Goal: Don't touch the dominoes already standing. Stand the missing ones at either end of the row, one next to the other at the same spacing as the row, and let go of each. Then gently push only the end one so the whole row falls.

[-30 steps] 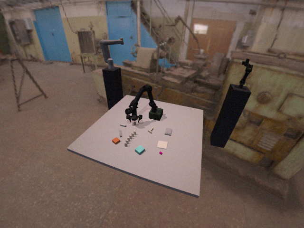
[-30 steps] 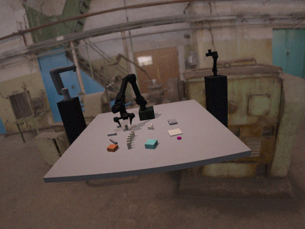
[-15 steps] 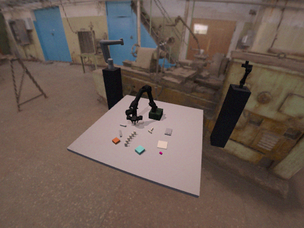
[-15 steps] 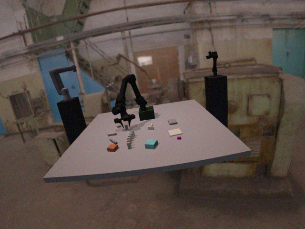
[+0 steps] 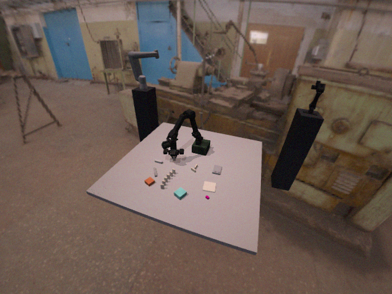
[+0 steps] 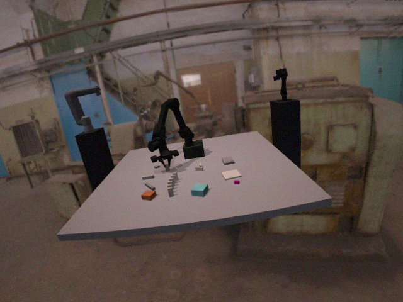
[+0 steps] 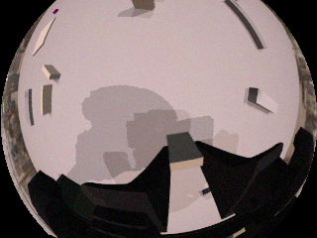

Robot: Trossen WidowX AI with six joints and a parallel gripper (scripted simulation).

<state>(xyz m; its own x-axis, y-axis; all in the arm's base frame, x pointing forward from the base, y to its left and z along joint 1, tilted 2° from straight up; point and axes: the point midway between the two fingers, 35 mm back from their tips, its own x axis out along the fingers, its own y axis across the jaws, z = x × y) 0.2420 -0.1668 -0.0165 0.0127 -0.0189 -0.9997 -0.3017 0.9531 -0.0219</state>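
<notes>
The teal block is 37 cm ahead of my gripper tip, 21 cm to the left of it and 1 cm below it. Also, from my gripper tip: grey tile 42 cm to the left, 2 cm below; orange block 33 cm ahead, 8 cm to the right, 1 cm below; cream tile 21 cm ahead, 40 cm to the left, 2 cm below.
</notes>
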